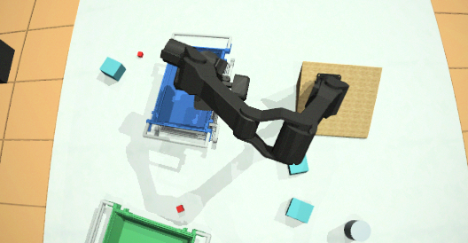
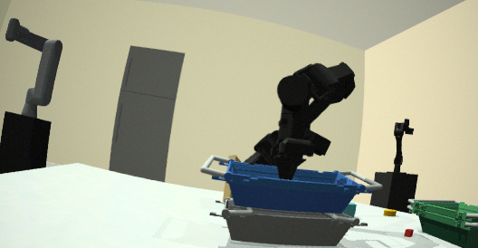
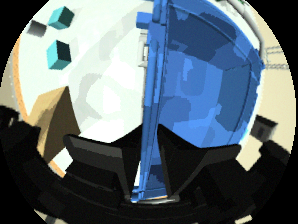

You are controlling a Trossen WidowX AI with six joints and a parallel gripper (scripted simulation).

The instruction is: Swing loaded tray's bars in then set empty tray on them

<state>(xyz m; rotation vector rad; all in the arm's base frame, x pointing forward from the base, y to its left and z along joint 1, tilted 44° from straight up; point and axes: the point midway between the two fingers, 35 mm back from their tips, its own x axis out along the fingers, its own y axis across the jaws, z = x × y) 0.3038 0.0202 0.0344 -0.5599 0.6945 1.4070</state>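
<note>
The blue tray is 7 cm ahead of my gripper tip, 2 cm above it and 1 cm to the right of it. The rest, counted from my gripper tip: grey cylinder: 41 cm behind, 34 cm to the left, 6 cm below.
</note>
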